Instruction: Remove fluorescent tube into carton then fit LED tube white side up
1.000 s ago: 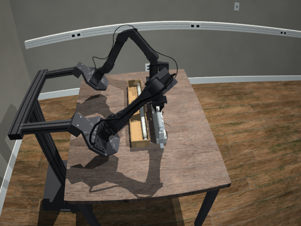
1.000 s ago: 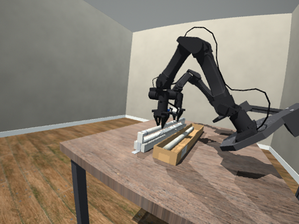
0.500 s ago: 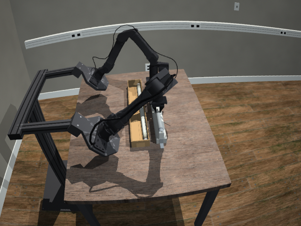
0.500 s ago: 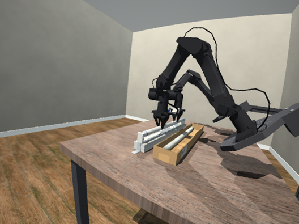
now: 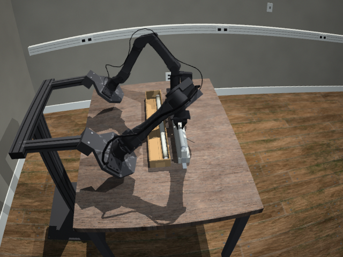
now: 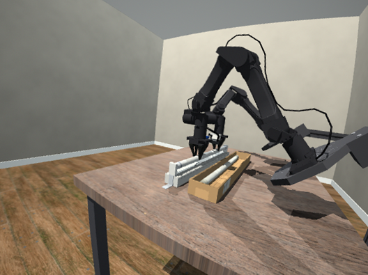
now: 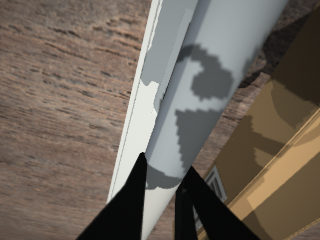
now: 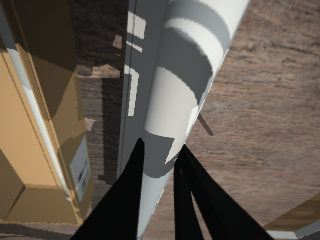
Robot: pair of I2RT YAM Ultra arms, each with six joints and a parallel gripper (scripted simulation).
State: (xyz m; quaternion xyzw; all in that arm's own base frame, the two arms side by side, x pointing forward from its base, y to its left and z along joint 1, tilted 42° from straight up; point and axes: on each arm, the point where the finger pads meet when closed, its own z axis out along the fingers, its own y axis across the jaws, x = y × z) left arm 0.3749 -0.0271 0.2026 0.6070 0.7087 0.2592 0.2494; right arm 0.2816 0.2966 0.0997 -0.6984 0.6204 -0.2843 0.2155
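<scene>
The LED tube lies 12 cm to the right of my left hand, 2 cm behind it and 1 cm below it. Round my left hand: old fluorescent tube 11 cm to the right, 11 cm behind, 5 cm below; light fixture 12 cm to the right, 2 cm below, 2 cm behind; carton 14 cm behind, 10 cm to the right, 5 cm below.
Right now my right hand is 12 cm to the right of the LED tube, 2 cm short of it and 1 cm above it. The rest, counted from my right hand: old fluorescent tube 13 cm to the left, 8 cm behind, 6 cm below; then light fixture 12 cm to the left, 2 cm below, 2 cm ahead; then carton 13 cm to the left, 11 cm behind, 5 cm below.
</scene>
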